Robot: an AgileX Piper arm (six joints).
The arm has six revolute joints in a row. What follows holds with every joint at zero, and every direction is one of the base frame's.
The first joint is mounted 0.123 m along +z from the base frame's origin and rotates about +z.
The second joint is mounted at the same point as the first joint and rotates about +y.
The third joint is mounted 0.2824 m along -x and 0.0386 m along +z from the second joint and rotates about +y.
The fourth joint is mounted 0.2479 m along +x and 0.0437 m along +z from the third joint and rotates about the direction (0.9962, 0, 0.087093).
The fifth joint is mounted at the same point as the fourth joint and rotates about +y.
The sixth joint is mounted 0.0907 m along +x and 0.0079 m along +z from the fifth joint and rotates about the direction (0.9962, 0, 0.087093).
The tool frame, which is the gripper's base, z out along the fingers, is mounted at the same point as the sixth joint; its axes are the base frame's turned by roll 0, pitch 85.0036 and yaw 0 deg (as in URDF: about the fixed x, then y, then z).
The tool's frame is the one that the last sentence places.
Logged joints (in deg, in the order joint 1, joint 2, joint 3, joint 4, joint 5, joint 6), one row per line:
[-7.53 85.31 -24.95 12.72 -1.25 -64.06]
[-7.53 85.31 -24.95 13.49 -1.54 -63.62]
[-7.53 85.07 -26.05 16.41 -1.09 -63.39]
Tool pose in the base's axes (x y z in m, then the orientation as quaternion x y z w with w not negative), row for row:
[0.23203 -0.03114 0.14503 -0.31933 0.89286 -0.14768 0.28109]
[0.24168 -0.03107 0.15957 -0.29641 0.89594 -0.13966 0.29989]
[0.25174 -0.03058 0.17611 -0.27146 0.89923 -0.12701 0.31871]
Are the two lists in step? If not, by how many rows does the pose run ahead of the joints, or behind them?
The pose runs 2 rows ahead of the joints: the pose in row i belongs to the joints in row i + 2.
